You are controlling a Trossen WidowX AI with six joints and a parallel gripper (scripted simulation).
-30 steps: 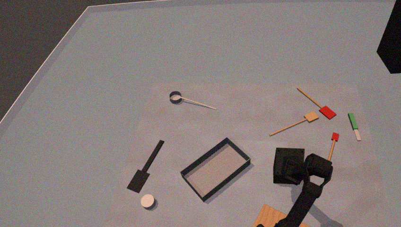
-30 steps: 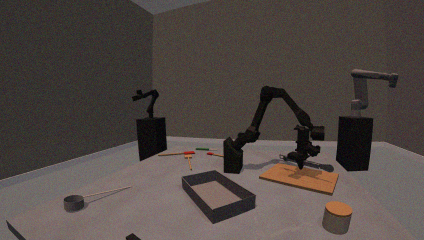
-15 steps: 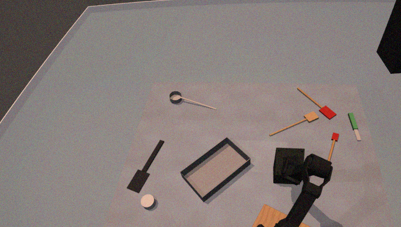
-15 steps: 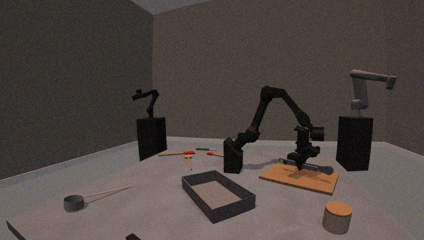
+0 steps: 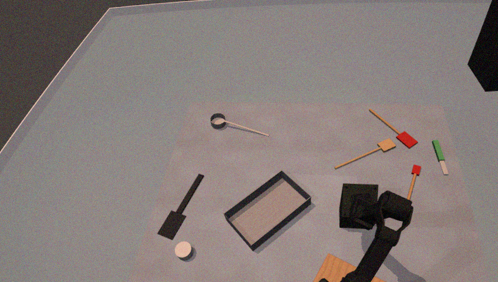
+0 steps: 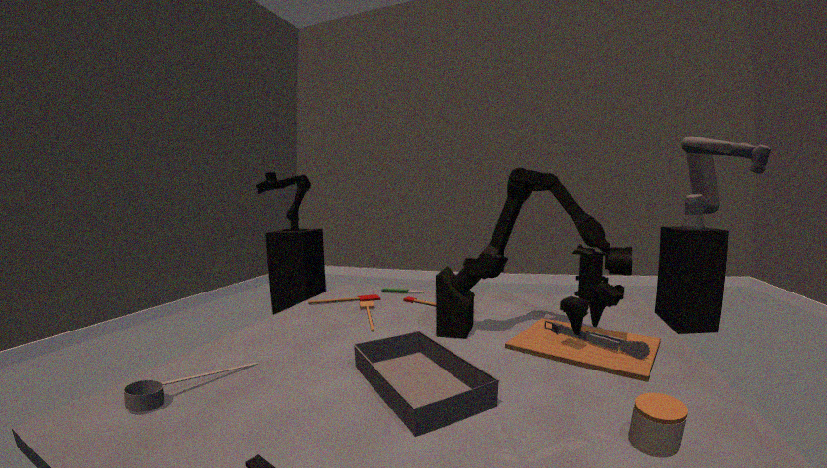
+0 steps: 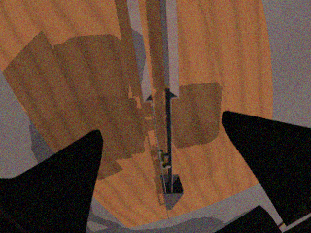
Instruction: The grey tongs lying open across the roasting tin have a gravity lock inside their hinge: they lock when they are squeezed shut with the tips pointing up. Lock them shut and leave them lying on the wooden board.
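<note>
My gripper tip is now 4 cm above the wooden board. Also, from my gripper tip: white disc (55 cm ahead, 24 cm to the right, 3 cm below); then dark roasting tin (40 cm to the right, 22 cm ahead, 2 cm below); then lidded jar (39 cm ahead, 1 cm to the left, 1 cm below).
</note>
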